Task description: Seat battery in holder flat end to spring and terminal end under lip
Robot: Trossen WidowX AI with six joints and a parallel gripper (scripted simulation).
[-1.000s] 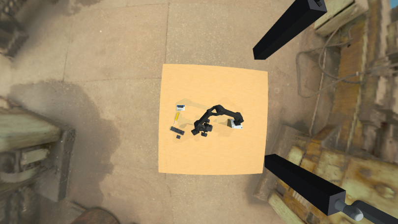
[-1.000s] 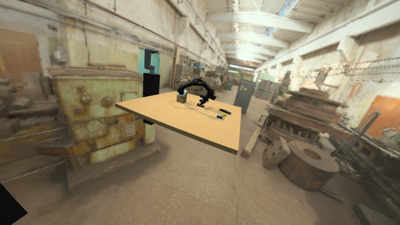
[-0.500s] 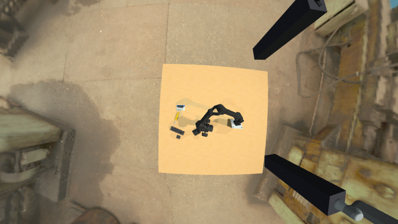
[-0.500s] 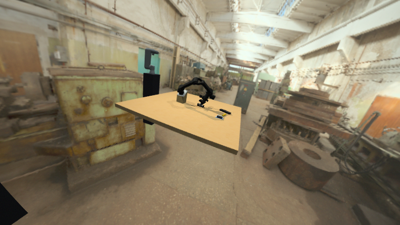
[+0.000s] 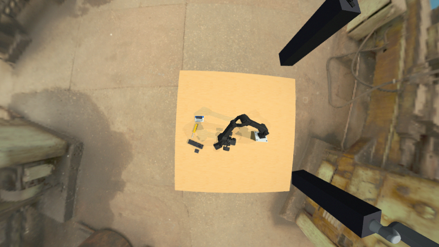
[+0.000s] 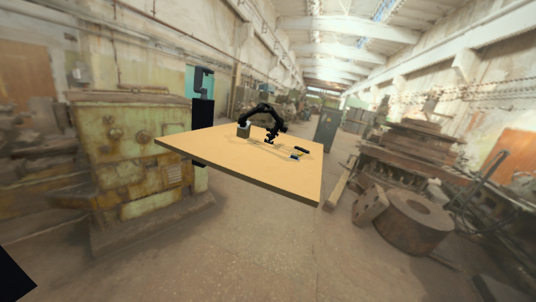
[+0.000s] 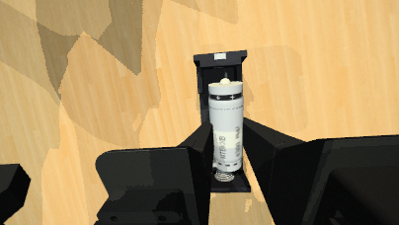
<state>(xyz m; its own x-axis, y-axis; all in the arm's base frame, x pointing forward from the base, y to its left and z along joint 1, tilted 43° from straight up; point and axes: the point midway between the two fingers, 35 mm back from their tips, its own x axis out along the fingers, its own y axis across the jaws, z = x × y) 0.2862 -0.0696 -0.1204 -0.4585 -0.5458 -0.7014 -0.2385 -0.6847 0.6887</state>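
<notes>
The battery lies 10 mm above my gripper tip. From my gripper tip the other things lie so: yellow screwdriver 350 mm ahead, 120 mm to the right; then black battery door 340 mm ahead, 90 mm to the left, 10 mm below; then black remote control 350 mm ahead, 10 mm to the left.
</notes>
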